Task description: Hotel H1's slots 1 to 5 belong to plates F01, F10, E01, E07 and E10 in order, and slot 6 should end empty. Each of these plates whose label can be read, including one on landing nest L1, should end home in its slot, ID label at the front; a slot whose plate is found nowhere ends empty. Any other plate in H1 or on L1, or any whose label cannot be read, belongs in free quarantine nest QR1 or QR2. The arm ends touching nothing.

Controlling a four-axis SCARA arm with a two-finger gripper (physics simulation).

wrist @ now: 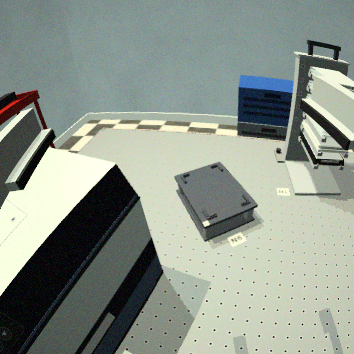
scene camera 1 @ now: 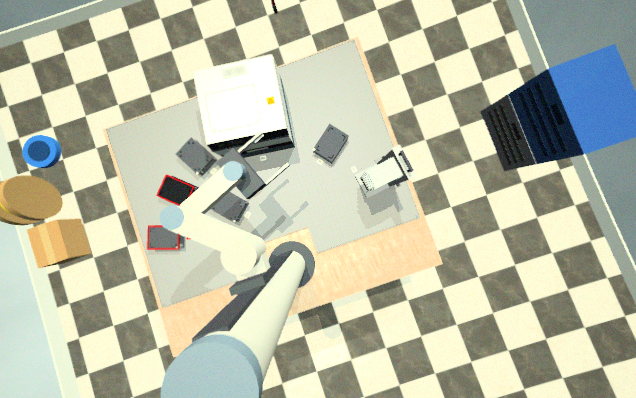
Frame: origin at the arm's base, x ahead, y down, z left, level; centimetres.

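Where they show: gripper, fingertip midpoint: (wrist: 176,96) (scene camera 1: 275,148).
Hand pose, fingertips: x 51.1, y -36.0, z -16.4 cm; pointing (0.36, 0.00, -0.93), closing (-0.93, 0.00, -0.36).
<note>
Each offset is from my fingertips to the centre of the thing.
Hotel H1 (scene camera 1: 406,161) (wrist: 301,75) stands upright at the table's right side. Pale plates (scene camera 1: 377,178) (wrist: 316,136) are stacked in it; a finger partly hides them in the wrist view, and their ID labels cannot be read. Landing nest L1 @(dx +20.2, dy +31.7, dz +45.2 cm) (scene camera 1: 195,155) shows a bare dark top, with no pale plate visible. Two red-edged quarantine nests lie at the left: one @(dx +5.8, dy +32.0, dz +60.4 cm) (scene camera 1: 175,189) has a black top and one @(dx -15.0, dy +32.0, dz +73.7 cm) (scene camera 1: 163,237) a grey top; which is QR1 cannot be told. My gripper (scene camera 1: 264,159) (wrist: 176,96) is open and empty, in front of the white instrument, well away from H1.
The big white instrument @(dx +29.2, dy +22.4, dz +9.1 cm) (scene camera 1: 232,107) (wrist: 65,200) stands close beside my left finger. A dark nest @(dx +2.3, dy +31.9, dz -24.6 cm) (scene camera 1: 331,144) (wrist: 216,194) stands between it and H1. Another dark nest @(dx -10.2, dy +31.7, dz +37.0 cm) (scene camera 1: 231,206) lies partly under my arm. A blue cabinet (scene camera 1: 595,100) (wrist: 265,102) stands beyond the table.
</note>
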